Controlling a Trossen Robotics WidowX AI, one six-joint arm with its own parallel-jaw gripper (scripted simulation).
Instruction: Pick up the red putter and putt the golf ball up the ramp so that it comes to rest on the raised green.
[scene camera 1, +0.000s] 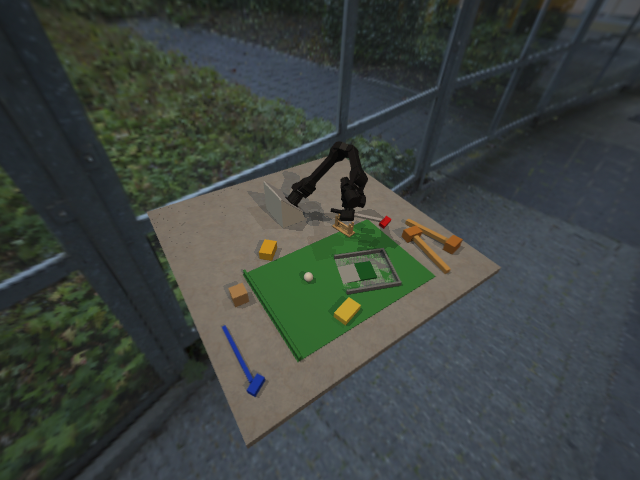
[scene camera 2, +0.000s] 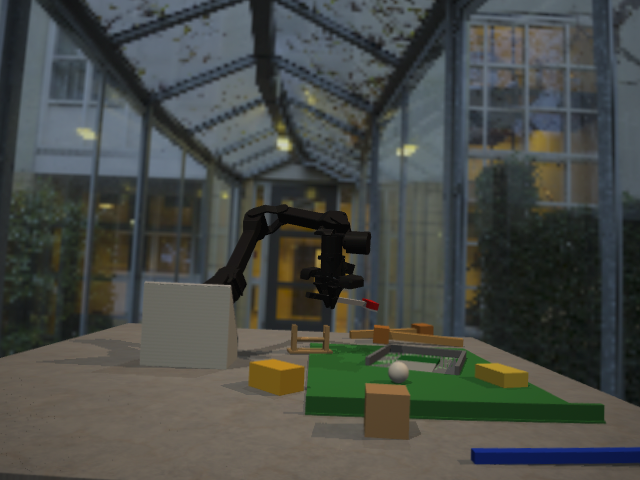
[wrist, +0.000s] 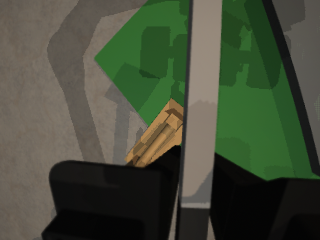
same spot on green mat: (scene camera 1: 305, 310) = (scene camera 2: 474, 396)
